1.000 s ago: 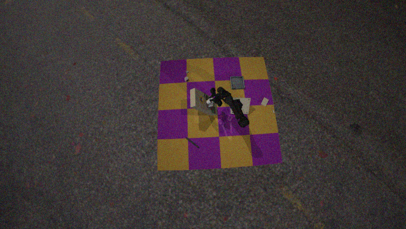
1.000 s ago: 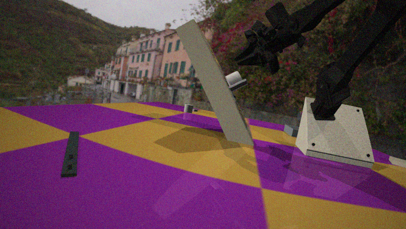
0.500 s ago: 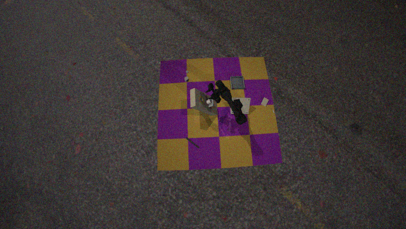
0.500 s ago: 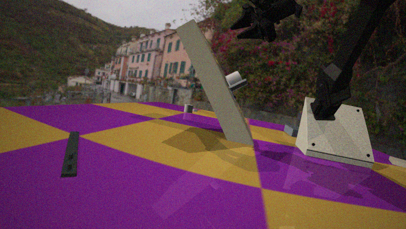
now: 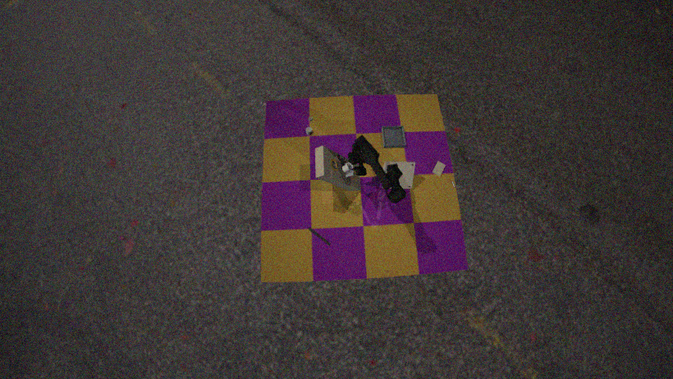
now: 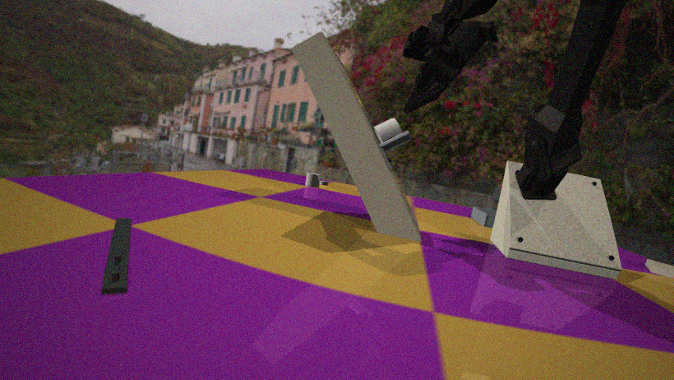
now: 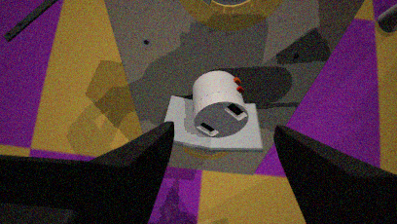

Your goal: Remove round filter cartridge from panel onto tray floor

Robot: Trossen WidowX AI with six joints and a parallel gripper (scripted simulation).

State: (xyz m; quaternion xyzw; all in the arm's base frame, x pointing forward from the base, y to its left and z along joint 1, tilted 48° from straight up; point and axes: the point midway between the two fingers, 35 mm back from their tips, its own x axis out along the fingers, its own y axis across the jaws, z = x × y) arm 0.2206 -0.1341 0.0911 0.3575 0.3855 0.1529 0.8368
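The round filter cartridge is 50 mm below my gripper tip and 20 mm ahead of it. The rest, counted from my gripper tip: small beige block (610 mm behind, 210 mm below, 20 mm to the left); grey square tray (340 mm behind, 250 mm to the right, 210 mm below); beige service panel (70 mm below, 70 mm ahead).
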